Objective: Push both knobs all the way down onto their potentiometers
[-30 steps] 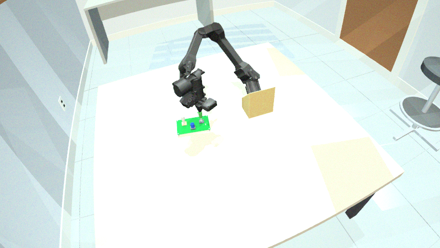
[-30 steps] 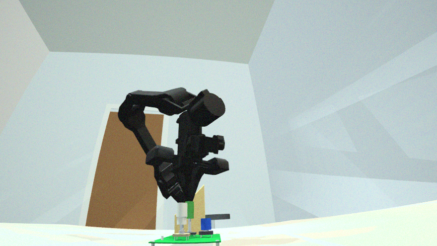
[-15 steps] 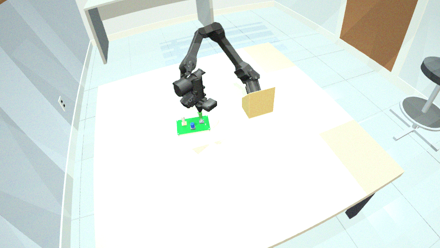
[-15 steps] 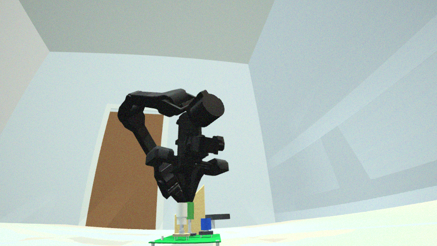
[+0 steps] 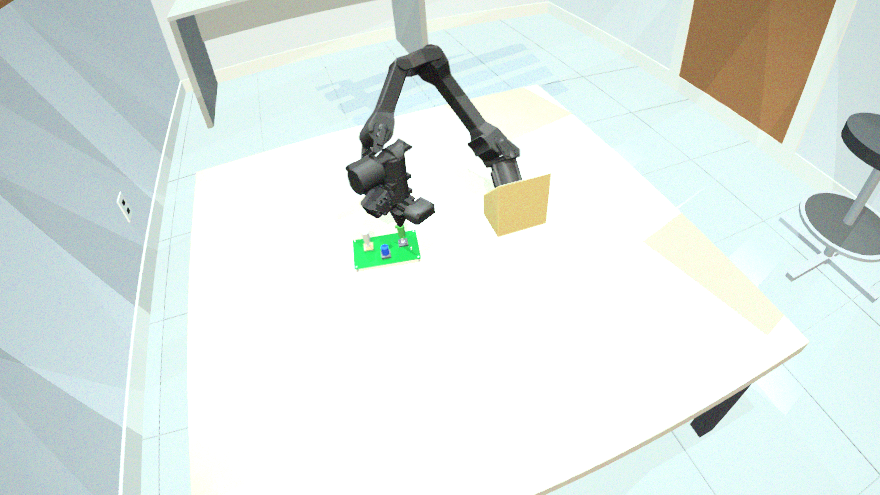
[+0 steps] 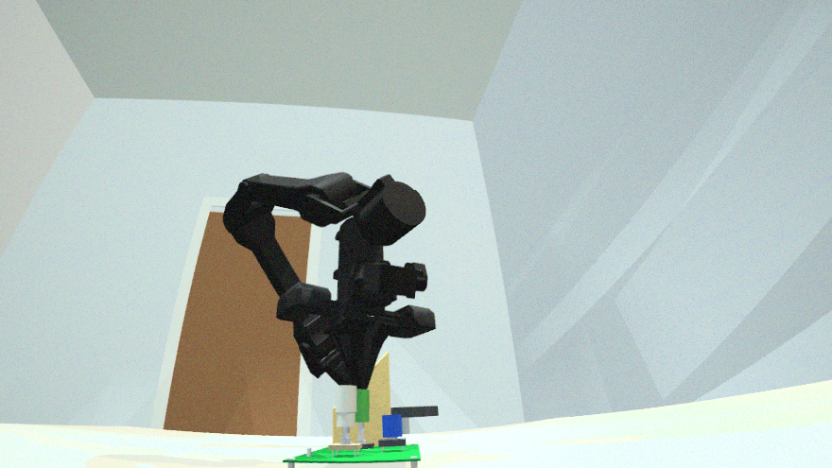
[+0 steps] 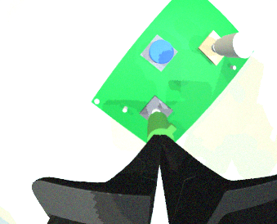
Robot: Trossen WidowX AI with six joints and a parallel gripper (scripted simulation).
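Now: the grey-white knob 9 cm ahead of my gripper tip, 2 cm below it and 1 cm to the right of it. The rest, counted from my gripper tip: green knob (2 cm below).
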